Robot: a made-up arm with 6 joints.
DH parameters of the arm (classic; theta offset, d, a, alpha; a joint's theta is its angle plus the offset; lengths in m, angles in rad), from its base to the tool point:
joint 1: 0 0.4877 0.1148 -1.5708
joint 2: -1.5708 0 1.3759 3.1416
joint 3: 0 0 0.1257 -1.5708
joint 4: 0 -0.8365 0 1.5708
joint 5: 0 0 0 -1.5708
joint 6: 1.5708 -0.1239 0 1.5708
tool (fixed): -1.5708 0 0 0
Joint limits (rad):
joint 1: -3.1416..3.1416
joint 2: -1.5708..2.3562
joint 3: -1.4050..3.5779
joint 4: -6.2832..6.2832
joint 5: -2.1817..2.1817
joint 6: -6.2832..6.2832
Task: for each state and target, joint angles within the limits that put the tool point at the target. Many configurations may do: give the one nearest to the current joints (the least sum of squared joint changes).
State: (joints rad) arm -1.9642 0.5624 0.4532 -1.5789 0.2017 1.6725
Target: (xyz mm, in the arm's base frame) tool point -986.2 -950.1 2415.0
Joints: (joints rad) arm -2.3579 0.4169 1.0511 -1.5576 0.1881 1.6725
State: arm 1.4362 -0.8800 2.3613 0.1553 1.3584 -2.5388
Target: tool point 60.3 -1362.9 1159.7
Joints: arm 1.6268 -0.5673 2.8747 0.1308 1.4535 -2.5388
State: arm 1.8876 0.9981 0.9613 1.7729 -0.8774 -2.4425
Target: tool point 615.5 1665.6 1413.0
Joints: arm 1.2753 0.5939 0.2072 1.6669 -1.0002 -2.4425
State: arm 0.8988 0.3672 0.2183 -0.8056 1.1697 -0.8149
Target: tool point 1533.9 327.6 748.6
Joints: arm 0.2666 0.7475 -0.4375 -0.8946 1.1488 -0.8149
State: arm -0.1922 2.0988 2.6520 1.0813 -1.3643 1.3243
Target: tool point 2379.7 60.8 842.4
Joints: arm 0.0555 1.5175 1.7305 1.0709 -0.7155 1.3243
